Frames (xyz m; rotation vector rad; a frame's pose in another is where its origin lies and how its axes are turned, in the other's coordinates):
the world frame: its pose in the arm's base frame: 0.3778 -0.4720 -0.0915 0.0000 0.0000 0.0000
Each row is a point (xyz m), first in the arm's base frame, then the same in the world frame.
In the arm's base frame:
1: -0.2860 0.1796 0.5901
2: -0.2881 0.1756 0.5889
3: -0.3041 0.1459 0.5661
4: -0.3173 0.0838 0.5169
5: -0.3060 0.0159 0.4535
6: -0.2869 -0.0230 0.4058
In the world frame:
1: -0.6638 0.6516 0.6816
2: -0.6659 0.6476 0.6804
3: -0.6819 0.6179 0.6576
4: -0.6951 0.5558 0.6084
5: -0.6838 0.4879 0.5450
6: -0.6647 0.4490 0.4973

